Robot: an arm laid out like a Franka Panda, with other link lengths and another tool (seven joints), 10 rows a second.
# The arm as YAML. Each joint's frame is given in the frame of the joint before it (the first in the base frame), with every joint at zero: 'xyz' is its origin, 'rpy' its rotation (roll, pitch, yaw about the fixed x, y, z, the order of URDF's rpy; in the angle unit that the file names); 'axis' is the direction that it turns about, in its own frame. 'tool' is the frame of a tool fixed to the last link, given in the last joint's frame.
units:
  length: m
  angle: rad
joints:
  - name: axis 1
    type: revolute
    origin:
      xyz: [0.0, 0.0, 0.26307]
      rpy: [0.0, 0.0, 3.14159]
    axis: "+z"
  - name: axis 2
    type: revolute
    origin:
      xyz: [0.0, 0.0, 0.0]
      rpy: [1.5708, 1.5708, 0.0]
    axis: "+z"
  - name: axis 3
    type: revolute
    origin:
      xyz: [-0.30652, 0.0, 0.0]
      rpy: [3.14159, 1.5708, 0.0]
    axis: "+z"
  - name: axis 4
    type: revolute
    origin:
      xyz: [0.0, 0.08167, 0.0]
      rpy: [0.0, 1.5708, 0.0]
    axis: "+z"
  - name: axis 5
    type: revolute
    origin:
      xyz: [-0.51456, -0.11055, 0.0]
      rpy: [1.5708, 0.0, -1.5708]
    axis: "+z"
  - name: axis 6
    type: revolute
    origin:
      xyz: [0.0, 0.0, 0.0]
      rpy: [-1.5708, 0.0, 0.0]
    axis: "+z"
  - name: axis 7
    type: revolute
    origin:
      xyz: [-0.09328, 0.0, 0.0]
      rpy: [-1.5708, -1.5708, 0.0]
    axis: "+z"
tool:
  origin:
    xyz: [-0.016, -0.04, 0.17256]
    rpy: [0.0, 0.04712, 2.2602]
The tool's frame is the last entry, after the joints.
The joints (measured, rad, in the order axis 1, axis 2, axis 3, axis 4, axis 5, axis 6, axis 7), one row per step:
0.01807 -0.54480 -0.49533 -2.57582 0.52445 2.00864 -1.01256
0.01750 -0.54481 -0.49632 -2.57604 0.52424 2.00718 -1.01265
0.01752 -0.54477 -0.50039 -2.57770 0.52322 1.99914 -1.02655
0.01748 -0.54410 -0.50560 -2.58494 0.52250 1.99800 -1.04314
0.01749 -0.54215 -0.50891 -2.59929 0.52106 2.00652 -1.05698
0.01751 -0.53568 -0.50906 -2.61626 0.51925 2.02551 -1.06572
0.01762 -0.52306 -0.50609 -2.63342 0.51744 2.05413 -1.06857
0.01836 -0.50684 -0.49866 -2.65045 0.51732 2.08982 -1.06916
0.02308 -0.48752 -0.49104 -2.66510 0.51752 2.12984 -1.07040
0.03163 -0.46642 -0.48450 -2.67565 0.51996 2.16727 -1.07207
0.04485 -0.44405 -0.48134 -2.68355 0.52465 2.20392 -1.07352
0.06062 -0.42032 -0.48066 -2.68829 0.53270 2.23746 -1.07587
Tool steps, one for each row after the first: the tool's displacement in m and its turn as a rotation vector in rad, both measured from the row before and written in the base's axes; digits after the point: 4 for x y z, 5 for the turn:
-0.0004 -0.0005 -0.0003 0.00116 0.00102 -0.00027
-0.0023 0.0002 -0.0016 0.00268 -0.00217 0.01298
-0.0029 0.0001 -0.0049 0.00157 -0.00232 0.01080
-0.0031 0.0014 -0.0092 -0.00159 0.00161 0.00646
-0.0022 0.0018 -0.0124 -0.00704 0.00582 -0.00025
-0.0010 0.0016 -0.0151 -0.01282 0.01037 -0.00757
0.0000 0.0027 -0.0161 -0.01761 0.01078 -0.00964
0.0009 0.0034 -0.0160 -0.02152 0.00872 -0.00773
0.0016 0.0042 -0.0145 -0.01999 0.00746 -0.00470
0.0021 0.0046 -0.0137 -0.01787 0.00641 -0.00429
0.0024 0.0045 -0.0126 -0.01458 0.00567 -0.00403

